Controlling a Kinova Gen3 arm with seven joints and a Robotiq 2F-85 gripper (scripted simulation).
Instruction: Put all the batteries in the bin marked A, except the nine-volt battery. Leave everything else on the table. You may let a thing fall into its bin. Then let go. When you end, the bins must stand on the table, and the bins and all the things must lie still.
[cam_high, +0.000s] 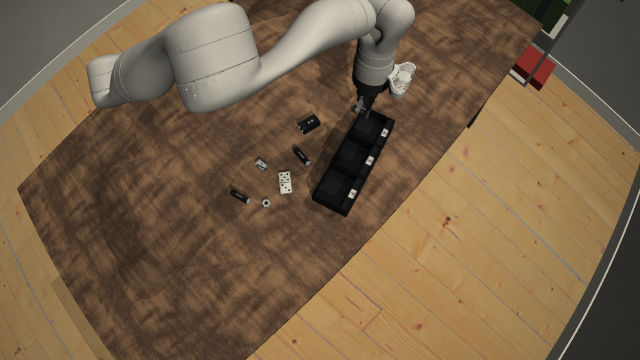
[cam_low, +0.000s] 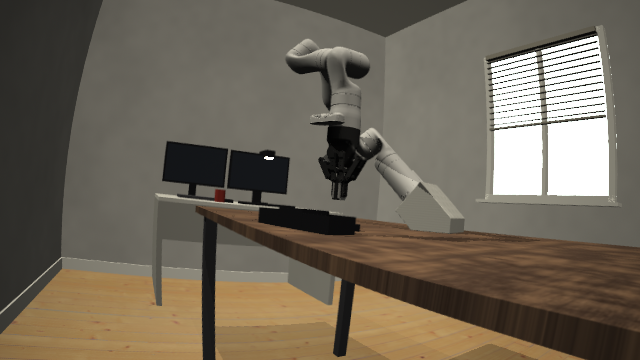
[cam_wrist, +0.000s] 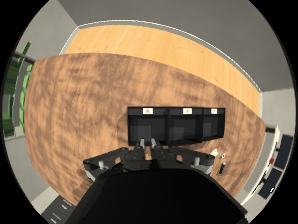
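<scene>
My gripper is now 5 cm past the metal nut, 28 cm to the left of it and 9 cm above it. The rest, counted from my hand: black nine-volt battery 10 cm behind, 8 cm to the right, 8 cm below; white domino 5 cm behind, 22 cm to the right, 9 cm below; grey metal piece 11 cm behind, 22 cm to the right, 9 cm below.
</scene>
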